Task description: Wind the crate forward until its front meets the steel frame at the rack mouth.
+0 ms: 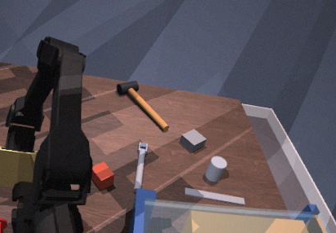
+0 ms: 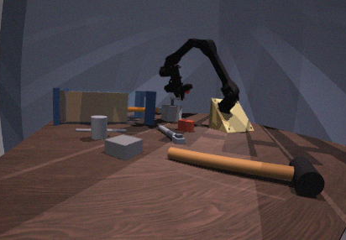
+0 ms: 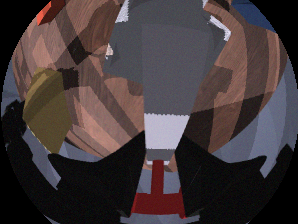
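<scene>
Right now my gripper tip is 5 cm below the red grip, 2 cm past it and 1 cm to the left of it. The rest, counted from my gripper tip: flat grey bar: 44 cm ahead, 34 cm to the left, 12 cm below; grey winch: 9 cm below, 5 cm ahead, 2 cm to the left; winch handle: 2 cm above, 1 cm ahead.
</scene>
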